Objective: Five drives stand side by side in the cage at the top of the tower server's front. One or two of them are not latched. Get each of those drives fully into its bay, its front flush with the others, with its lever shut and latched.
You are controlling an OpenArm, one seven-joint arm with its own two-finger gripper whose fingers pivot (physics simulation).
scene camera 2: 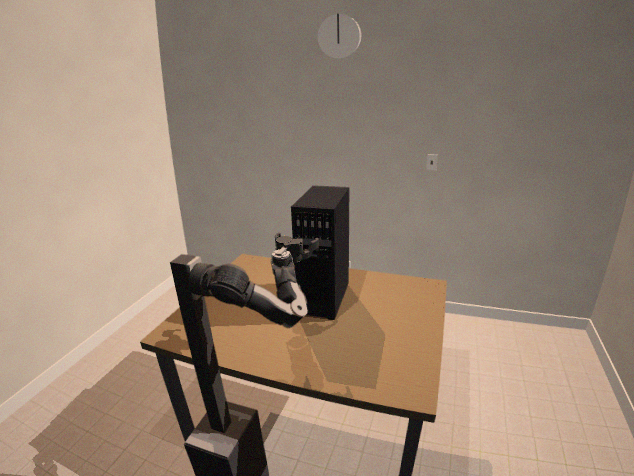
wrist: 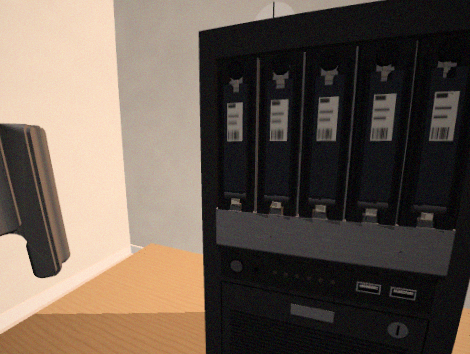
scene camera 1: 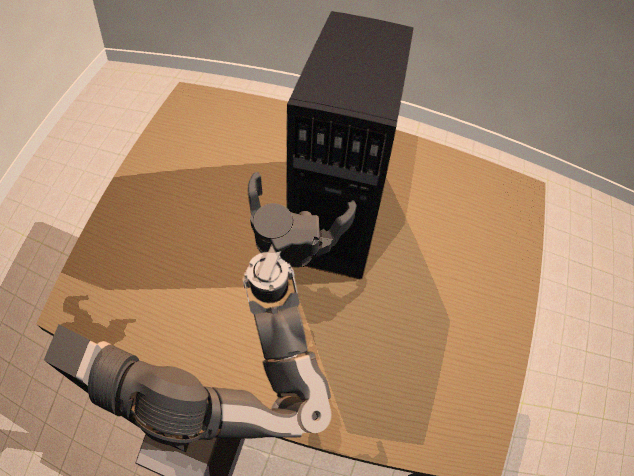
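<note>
The black tower server (scene camera 1: 354, 64) (scene camera 2: 342, 251) (wrist: 212, 175) stands upright on the table. In the wrist view, five drives with white labels sit side by side in its cage: the first from the left (wrist: 235, 167), the second (wrist: 278, 167), the third (wrist: 324, 170), the fourth (wrist: 378, 172) and the fifth (wrist: 438, 175). Their fronts look flush with one another, and their levers look shut against the fronts. Whether each latch is caught cannot be told. My gripper (scene camera 1: 304, 191) (scene camera 2: 297, 238) is wide open and empty, in front of the server and below the drives. One finger shows at the wrist view's left edge.
A grey strip (scene camera 1: 335, 170) (wrist: 330, 243) runs under the drives, above the USB ports (wrist: 368, 288) and a round lock (wrist: 398, 330). The wooden table (scene camera 1: 486, 256) (scene camera 2: 409, 317) extends on both sides of the server. A wall (scene camera 2: 245, 128) stands behind it.
</note>
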